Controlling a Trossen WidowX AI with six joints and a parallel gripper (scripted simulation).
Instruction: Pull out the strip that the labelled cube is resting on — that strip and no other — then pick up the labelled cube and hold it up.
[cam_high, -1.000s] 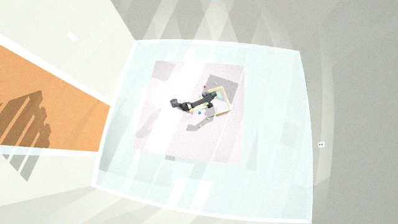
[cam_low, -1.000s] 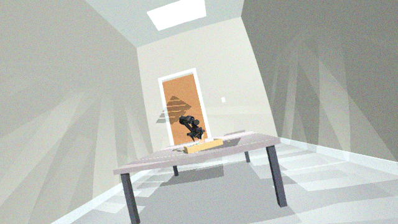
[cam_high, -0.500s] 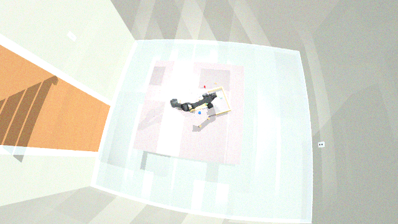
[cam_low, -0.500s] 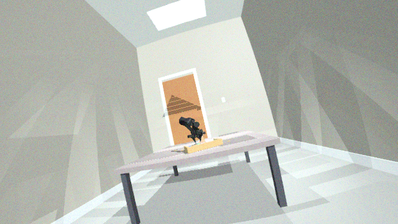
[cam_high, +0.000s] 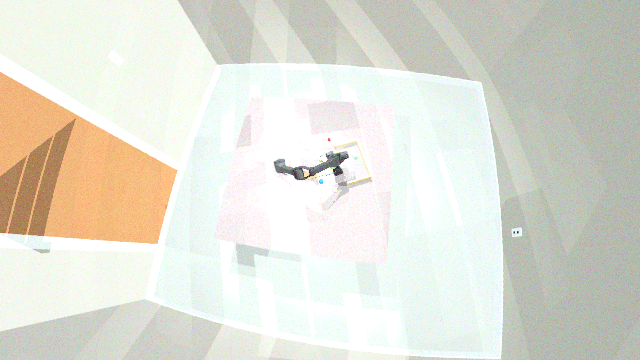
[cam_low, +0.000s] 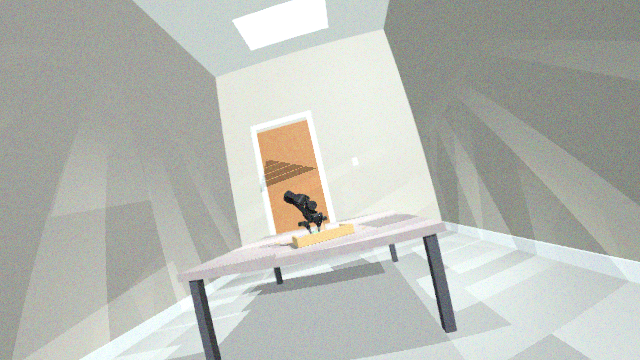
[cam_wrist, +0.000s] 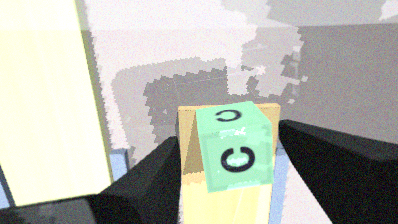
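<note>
Now: the small blue thing 9 cm behind my gripper tip, 11 cm to the right of it and 1 cm below it. Round my gripper tip: small red thing 6 cm behind, 24 cm to the left, 1 cm below.
</note>
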